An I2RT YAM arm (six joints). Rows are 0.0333 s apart.
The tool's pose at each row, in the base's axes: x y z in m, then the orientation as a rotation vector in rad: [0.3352, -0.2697, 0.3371, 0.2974, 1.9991, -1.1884]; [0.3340, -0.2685, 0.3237, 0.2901, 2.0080, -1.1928]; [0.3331, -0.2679, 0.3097, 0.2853, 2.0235, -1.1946]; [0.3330, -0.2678, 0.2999, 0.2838, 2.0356, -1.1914]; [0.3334, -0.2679, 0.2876, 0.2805, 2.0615, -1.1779]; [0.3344, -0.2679, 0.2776, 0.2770, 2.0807, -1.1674]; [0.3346, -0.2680, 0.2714, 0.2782, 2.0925, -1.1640]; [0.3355, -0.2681, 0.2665, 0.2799, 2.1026, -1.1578]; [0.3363, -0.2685, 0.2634, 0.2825, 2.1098, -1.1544]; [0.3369, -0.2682, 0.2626, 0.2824, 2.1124, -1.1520]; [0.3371, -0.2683, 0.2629, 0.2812, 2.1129, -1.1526]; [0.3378, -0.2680, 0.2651, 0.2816, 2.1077, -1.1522]
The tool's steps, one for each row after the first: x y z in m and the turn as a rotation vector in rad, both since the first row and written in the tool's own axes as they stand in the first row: [0.0102, 0.0086, 0.0019, -0.0020, 0.0049, -0.0098]; [0.0208, 0.0174, 0.0047, -0.0068, 0.0158, -0.0195]; [0.0279, 0.0238, 0.0071, -0.0129, 0.0243, -0.0236]; [0.0365, 0.0318, 0.0106, -0.0301, 0.0412, -0.0292]; [0.0430, 0.0388, 0.0137, -0.0435, 0.0532, -0.0338]; [0.0473, 0.0429, 0.0155, -0.0486, 0.0627, -0.0362]; [0.0503, 0.0465, 0.0174, -0.0549, 0.0705, -0.0363]; [0.0520, 0.0487, 0.0189, -0.0583, 0.0768, -0.0362]; [0.0522, 0.0497, 0.0192, -0.0606, 0.0784, -0.0361]; [0.0518, 0.0495, 0.0193, -0.0607, 0.0785, -0.0373]; [0.0497, 0.0487, 0.0188, -0.0595, 0.0743, -0.0348]
